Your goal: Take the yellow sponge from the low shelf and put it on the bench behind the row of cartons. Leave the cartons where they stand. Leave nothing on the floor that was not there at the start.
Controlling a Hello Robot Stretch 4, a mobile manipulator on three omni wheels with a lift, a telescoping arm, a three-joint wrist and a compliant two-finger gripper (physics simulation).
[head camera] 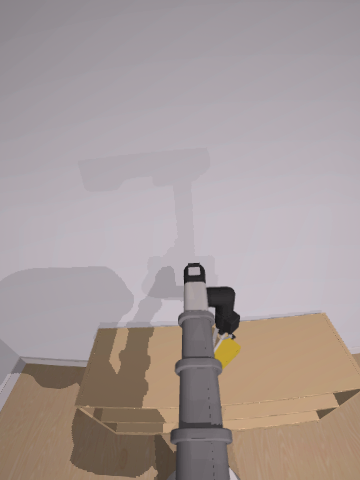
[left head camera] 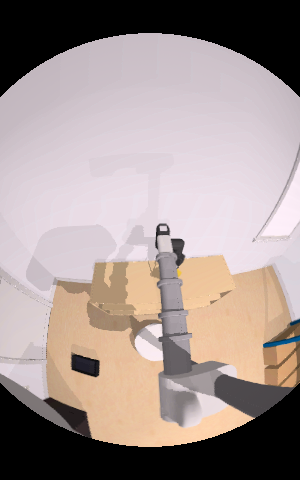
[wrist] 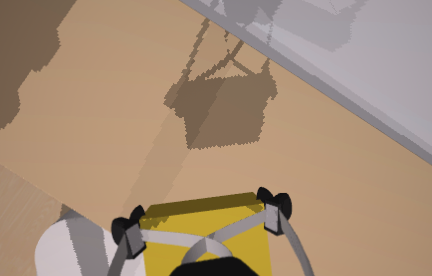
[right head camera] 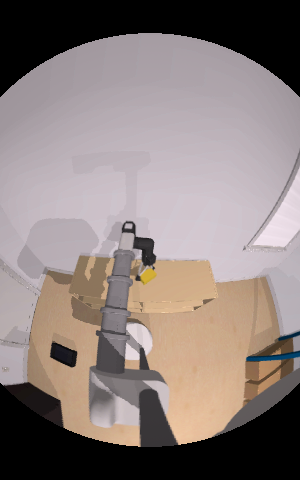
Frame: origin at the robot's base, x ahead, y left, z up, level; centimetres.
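Where they show: gripper, fingertip midpoint: point(head camera: 220, 351) point(wrist: 204, 211) point(right head camera: 144, 274); robot's base, origin of the base link: point(left head camera: 154, 341) point(right head camera: 132, 339).
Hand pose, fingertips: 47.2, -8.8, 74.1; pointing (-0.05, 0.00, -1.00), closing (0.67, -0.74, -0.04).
Observation:
Things, the pixels of their top centre, and the offset from my fingertips, as dx, dy, dz.
- yellow sponge, middle of its top: point(wrist: 206, 250) point(head camera: 225, 349) point(right head camera: 147, 274) point(left head camera: 172, 273) -1.5, -1.3, +4.1
- dark flat box, middle of its top: point(left head camera: 82, 365) point(right head camera: 60, 354) -84.4, +86.0, -66.8
The yellow sponge point(head camera: 230, 351) point(left head camera: 179, 273) point(right head camera: 149, 276) point(wrist: 245, 245) is held between the two fingertips of my gripper point(head camera: 224, 343) point(right head camera: 145, 273) point(wrist: 204, 211). The gripper is shut on it, with one black fingertip at each side edge. Sponge and gripper hang above the top board of the low wooden shelf unit point(head camera: 290, 350) point(left head camera: 210, 277) point(right head camera: 185, 280) point(wrist: 325, 175). Their shadow falls on the board, apart from the sponge. In the head view the telescoping arm hides part of the gripper. I cannot tell where the bench is.
Brown boxes point(left head camera: 271, 356) point(right head camera: 256, 369) stand at the right beside blue bars point(left head camera: 282, 342) point(right head camera: 270, 358). A dark flat box point(left head camera: 85, 365) point(right head camera: 63, 354) lies on the floor at the left. A pale wall rises right behind the shelf unit. A white round object point(left head camera: 149, 342) point(wrist: 55, 250) is in front of the unit.

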